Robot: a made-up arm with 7 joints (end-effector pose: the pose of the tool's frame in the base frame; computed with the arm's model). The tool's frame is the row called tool. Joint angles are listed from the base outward.
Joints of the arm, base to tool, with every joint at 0 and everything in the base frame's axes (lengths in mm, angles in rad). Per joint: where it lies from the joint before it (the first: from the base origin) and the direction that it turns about. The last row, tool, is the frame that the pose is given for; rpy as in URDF.
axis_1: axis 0 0 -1 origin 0.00 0.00 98.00
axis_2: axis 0 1 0 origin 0.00 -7.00 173.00
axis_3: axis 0 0 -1 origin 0.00 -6.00 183.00
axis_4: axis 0 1 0 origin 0.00 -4.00 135.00
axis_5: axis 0 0 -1 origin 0.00 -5.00 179.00
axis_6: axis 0 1 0 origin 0.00 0.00 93.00
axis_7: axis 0 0 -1 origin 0.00 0.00 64.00
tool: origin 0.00 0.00 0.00 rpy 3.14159 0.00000 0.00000
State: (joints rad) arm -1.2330 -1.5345 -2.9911 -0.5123 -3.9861 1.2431 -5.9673
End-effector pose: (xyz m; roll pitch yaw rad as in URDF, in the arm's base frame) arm -0.1942 -0.5108 0.4756 2.5081 0.0939 1.2646
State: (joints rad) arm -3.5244 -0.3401 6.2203 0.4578 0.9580 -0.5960 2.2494
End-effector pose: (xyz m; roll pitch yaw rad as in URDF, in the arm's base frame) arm 0.0891 0.0195 0.8954 -2.6372 0.2413 0.4707
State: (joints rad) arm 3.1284 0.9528 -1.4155 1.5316 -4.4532 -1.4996 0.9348
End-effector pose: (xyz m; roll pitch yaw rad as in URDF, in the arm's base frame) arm -0.2458 -0.2721 0.4596 2.3922 -0.5613 -2.3737
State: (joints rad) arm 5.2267 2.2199 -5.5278 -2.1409 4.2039 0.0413 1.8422
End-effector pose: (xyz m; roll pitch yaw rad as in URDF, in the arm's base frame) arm -0.0373 0.2909 0.3563 2.5668 0.3149 1.6568
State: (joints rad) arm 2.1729 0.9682 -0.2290 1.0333 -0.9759 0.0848 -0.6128
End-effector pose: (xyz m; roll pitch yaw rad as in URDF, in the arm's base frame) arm -0.2785 -0.4907 0.3137 -1.1163 -0.2339 -0.4138
